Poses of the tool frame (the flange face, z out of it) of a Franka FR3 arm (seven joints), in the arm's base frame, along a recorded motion.
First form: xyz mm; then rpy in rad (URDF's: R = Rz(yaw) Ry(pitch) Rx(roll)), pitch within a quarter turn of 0, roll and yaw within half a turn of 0.
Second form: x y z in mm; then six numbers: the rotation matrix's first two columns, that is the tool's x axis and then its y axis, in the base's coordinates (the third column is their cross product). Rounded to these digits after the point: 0 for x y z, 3 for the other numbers.
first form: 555 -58 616 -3.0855 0.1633 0.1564
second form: 555 -58 616 0.975 0.154 -0.163 0.147 -0.988 -0.055
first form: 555 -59 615 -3.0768 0.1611 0.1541
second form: 555 -59 615 0.975 0.152 -0.160 0.143 -0.988 -0.064
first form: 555 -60 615 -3.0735 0.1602 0.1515
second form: 555 -60 615 0.976 0.149 -0.160 0.140 -0.988 -0.067
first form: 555 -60 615 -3.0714 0.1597 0.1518
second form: 555 -60 615 0.976 0.149 -0.159 0.140 -0.988 -0.069
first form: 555 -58 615 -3.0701 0.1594 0.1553
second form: 555 -58 615 0.975 0.153 -0.159 0.143 -0.987 -0.071
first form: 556 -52 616 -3.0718 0.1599 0.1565
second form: 556 -52 616 0.975 0.154 -0.159 0.145 -0.987 -0.069
